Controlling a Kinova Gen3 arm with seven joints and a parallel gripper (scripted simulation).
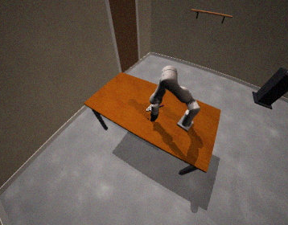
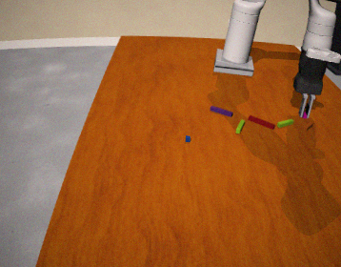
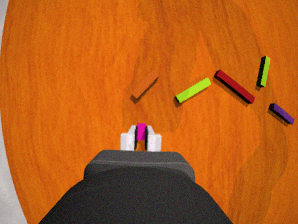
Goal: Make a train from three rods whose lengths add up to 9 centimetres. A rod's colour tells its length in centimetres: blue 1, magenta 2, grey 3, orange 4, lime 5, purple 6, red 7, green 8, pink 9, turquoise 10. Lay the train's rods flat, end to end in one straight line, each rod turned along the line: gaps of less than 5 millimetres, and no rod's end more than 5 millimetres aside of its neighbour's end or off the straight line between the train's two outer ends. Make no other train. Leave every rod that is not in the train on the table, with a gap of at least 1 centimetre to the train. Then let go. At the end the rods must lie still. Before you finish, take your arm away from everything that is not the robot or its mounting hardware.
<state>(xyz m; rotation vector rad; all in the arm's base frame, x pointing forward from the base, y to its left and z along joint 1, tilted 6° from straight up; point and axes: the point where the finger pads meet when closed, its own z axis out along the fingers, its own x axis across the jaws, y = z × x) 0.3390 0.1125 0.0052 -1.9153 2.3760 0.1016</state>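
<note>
Now: the blue rod 110 mm ahead of my hand, 340 mm to the right of it and 10 mm below it. Also, from my hand: orange rod (60 mm ahead, 20 mm to the right, 10 mm below); red rod (40 mm ahead, 140 mm to the right, 10 mm below); magenta rod (10 mm below).
</note>
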